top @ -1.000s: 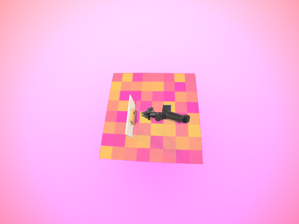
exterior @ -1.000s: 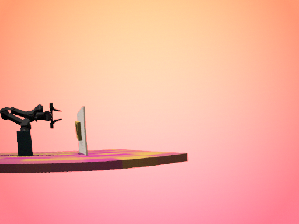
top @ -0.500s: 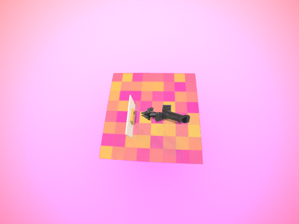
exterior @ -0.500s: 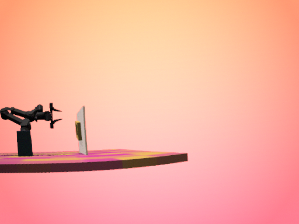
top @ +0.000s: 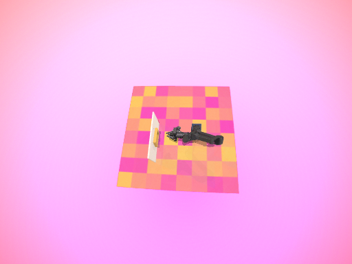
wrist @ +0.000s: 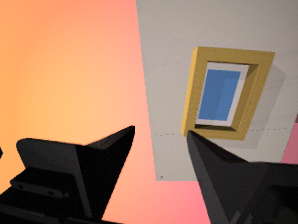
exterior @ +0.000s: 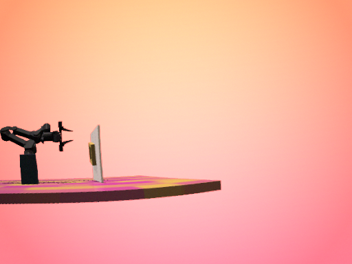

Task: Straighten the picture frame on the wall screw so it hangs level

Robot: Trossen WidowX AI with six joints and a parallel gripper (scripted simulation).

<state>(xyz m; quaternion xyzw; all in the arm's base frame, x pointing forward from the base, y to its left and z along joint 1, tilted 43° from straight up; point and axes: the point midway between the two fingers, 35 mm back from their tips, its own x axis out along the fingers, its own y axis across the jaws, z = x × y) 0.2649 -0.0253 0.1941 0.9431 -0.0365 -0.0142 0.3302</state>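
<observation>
The gold picture frame is 130 mm ahead of my gripper tip, 10 mm to the right of it and 110 mm below it. Also, from my gripper tip: wall panel 140 mm ahead, 130 mm below.
</observation>
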